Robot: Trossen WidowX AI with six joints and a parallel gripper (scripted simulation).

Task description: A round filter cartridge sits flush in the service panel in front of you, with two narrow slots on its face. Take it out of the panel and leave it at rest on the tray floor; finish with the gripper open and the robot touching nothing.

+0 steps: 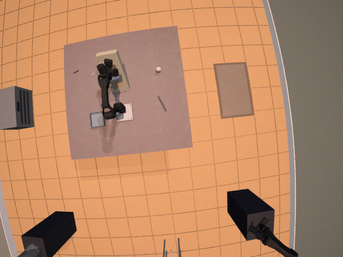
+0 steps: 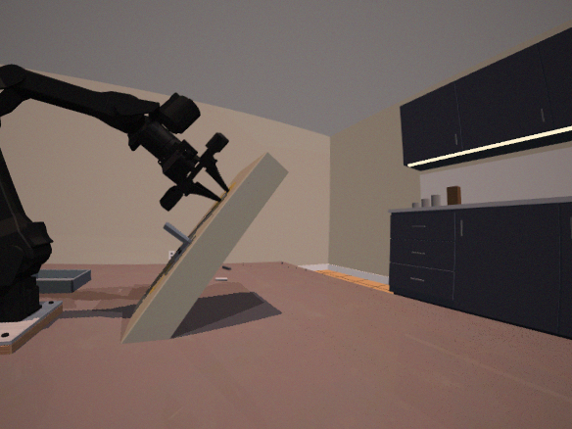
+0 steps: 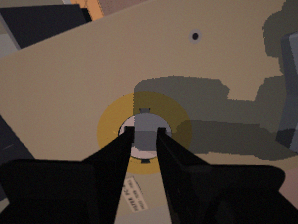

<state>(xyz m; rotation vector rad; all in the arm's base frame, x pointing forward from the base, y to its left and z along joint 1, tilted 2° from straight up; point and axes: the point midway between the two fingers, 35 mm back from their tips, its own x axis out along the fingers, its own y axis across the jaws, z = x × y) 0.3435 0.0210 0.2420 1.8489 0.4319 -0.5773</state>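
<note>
My gripper tip is 1 cm short of the round grey cartridge and 1 cm above it. Also, from my gripper tip: grey bracket: 9 cm behind, 10 cm below; then grey tray: 44 cm behind, 26 cm to the left, 24 cm below; then tan service panel: 4 cm behind, 8 cm below.
</note>
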